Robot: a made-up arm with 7 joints. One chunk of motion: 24 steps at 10 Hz.
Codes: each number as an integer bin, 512 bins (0 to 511) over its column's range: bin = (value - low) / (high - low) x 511, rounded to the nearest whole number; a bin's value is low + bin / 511 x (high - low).
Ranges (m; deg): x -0.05..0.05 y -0.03..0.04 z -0.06..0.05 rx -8..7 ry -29..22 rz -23..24
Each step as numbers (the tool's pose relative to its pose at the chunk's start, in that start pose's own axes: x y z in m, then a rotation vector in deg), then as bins.
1 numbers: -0.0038 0.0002 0.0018 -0.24 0.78 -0.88
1 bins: 236 220 287 264 298 240
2 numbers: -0.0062 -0.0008 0.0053 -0.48 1.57 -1.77
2 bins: 224 213 303 256 306 231
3 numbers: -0.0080 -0.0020 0.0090 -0.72 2.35 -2.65
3 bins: 215 204 321 248 314 221
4 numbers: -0.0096 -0.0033 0.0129 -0.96 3.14 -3.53
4 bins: 206 195 339 240 322 212
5 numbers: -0.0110 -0.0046 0.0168 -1.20 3.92 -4.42
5 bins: 199 185 357 232 330 202
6 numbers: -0.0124 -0.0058 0.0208 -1.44 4.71 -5.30
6 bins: 192 177 375 223 338 192
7 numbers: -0.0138 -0.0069 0.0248 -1.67 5.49 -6.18
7 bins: 185 169 394 216 346 183
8 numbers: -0.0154 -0.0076 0.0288 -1.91 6.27 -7.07
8 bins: 177 164 413 207 353 173
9 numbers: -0.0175 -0.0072 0.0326 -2.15 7.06 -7.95
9 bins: 166 166 430 199 361 164
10 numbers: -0.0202 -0.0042 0.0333 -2.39 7.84 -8.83
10 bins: 152 188 433 191 369 154
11 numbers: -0.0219 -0.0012 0.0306 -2.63 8.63 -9.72
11 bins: 144 210 421 183 377 144
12 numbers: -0.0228 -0.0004 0.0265 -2.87 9.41 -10.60
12 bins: 139 216 402 175 385 135
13 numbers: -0.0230 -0.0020 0.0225 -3.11 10.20 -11.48
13 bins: 138 204 383 167 393 125
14 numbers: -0.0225 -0.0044 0.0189 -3.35 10.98 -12.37
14 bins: 141 187 367 158 401 116
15 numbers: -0.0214 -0.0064 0.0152 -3.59 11.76 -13.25
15 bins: 146 172 349 150 408 106
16 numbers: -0.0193 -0.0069 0.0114 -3.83 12.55 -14.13
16 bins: 157 169 332 142 416 96
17 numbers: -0.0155 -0.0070 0.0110 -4.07 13.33 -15.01
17 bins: 176 168 330 134 424 87
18 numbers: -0.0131 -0.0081 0.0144 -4.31 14.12 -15.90
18 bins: 189 160 346 126 432 77
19 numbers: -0.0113 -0.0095 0.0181 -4.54 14.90 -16.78
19 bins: 198 150 363 118 440 68
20 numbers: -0.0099 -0.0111 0.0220 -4.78 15.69 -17.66
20 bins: 205 138 381 110 448 58
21 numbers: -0.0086 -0.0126 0.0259 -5.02 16.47 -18.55
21 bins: 212 127 399 102 456 48
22 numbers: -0.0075 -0.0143 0.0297 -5.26 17.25 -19.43
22 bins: 217 115 417 93 463 39
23 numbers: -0.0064 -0.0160 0.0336 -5.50 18.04 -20.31
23 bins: 223 102 435 85 471 29
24 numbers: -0.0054 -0.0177 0.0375 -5.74 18.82 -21.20
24 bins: 228 90 453 77 479 20
